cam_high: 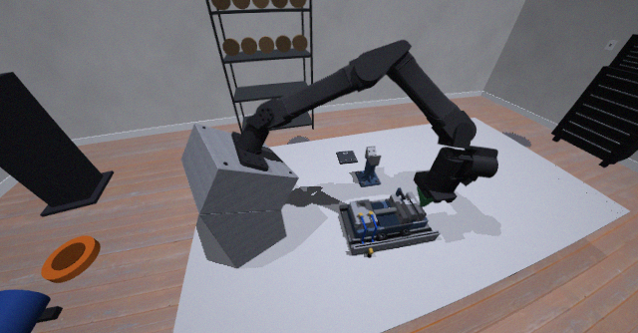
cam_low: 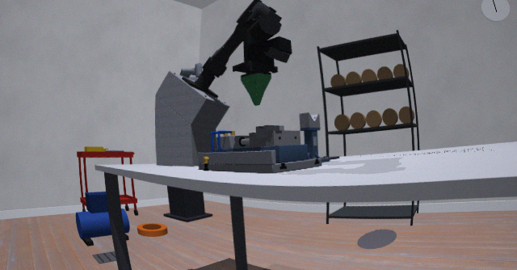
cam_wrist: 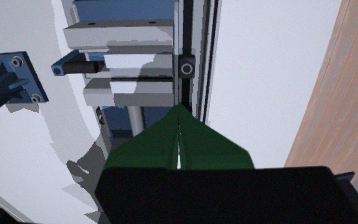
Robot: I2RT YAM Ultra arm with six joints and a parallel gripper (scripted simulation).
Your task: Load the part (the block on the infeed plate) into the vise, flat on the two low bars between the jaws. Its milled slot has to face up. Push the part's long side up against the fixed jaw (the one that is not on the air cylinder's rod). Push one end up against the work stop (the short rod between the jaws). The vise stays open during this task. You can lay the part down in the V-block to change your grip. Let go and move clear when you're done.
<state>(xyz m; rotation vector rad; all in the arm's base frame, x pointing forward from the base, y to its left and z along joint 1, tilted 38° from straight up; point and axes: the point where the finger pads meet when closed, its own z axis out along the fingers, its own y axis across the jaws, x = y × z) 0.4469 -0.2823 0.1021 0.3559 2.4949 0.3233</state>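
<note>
My hand is 70 mm above the part, 30 mm to the right of it and 10 mm short of it. Round my hand: work stop: 100 mm to the left, 80 mm below, 30 mm ahead; fixed jaw: 90 mm below, 50 mm to the left, 50 mm ahead; moving jaw: 90 mm below, 60 mm to the left, 20 mm behind.
</note>
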